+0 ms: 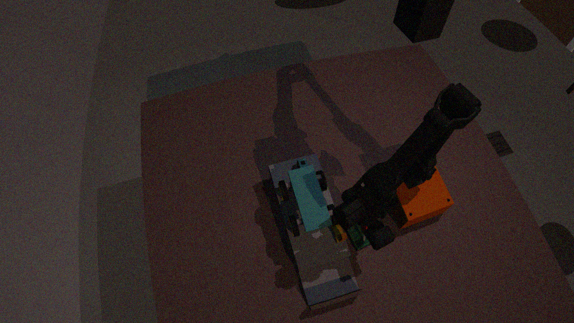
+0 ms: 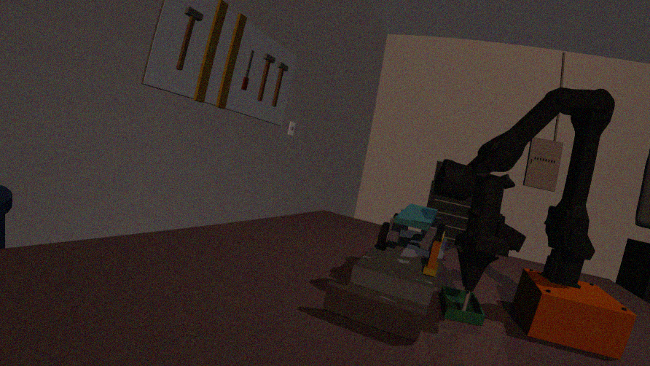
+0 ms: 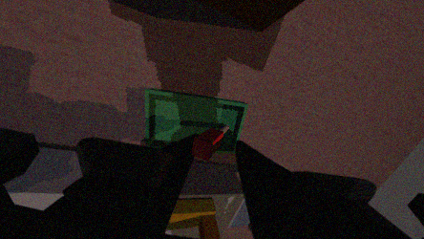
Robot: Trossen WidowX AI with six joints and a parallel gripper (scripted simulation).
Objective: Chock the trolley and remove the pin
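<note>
Right now the red-headed stop pin is 10 mm below my gripper tip. From my gripper tip the other things lie so: grey ramp (130 mm ahead, 120 mm to the right); then yellow chock (80 mm ahead, 30 mm above, 20 mm to the right); then green tray (60 mm below, 20 mm to the right).
</note>
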